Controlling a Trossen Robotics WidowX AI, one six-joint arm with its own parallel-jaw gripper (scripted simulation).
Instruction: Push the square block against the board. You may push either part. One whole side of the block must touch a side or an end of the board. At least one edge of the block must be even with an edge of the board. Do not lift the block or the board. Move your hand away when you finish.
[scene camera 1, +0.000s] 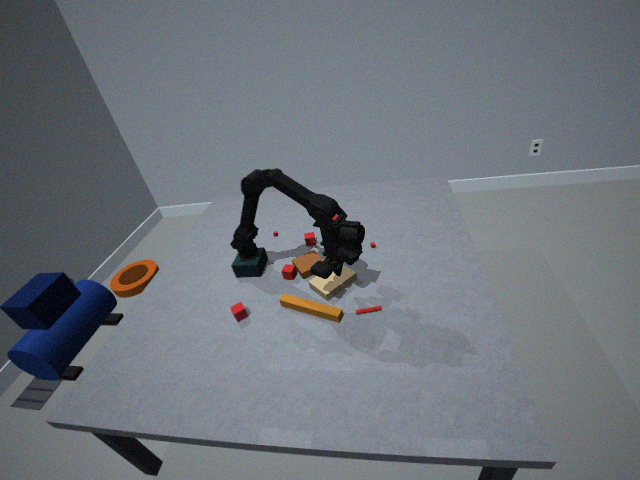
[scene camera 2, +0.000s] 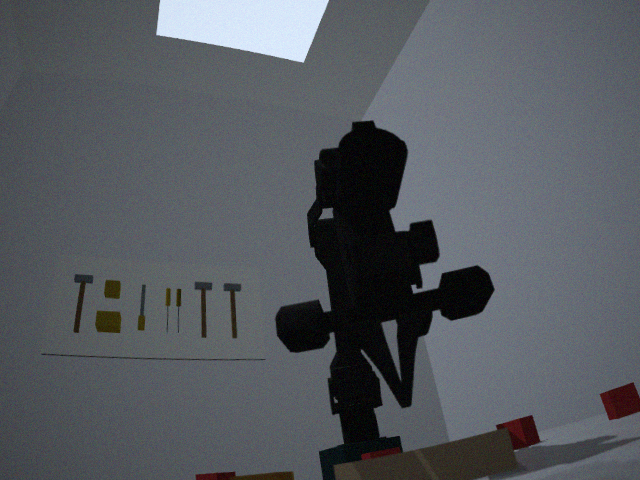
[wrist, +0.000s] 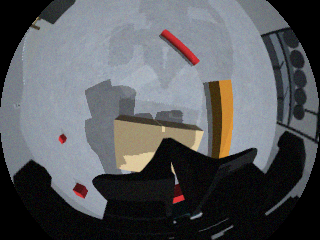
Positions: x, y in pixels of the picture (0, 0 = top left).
Scene:
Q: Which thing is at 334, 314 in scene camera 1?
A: A long orange bar.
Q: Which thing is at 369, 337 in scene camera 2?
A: My gripper.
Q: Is my gripper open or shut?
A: Shut.

